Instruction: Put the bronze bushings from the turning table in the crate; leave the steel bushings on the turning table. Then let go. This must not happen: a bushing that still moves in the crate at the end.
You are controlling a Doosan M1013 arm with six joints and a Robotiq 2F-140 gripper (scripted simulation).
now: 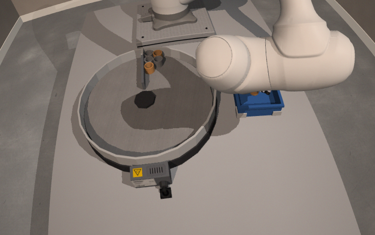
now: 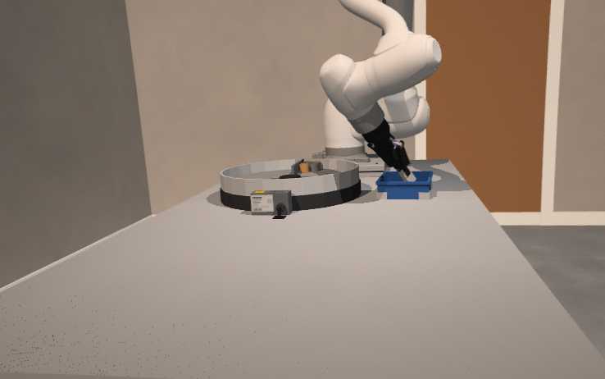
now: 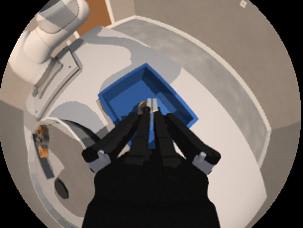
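My gripper is now 30 mm above the blue crate and 20 mm past it.
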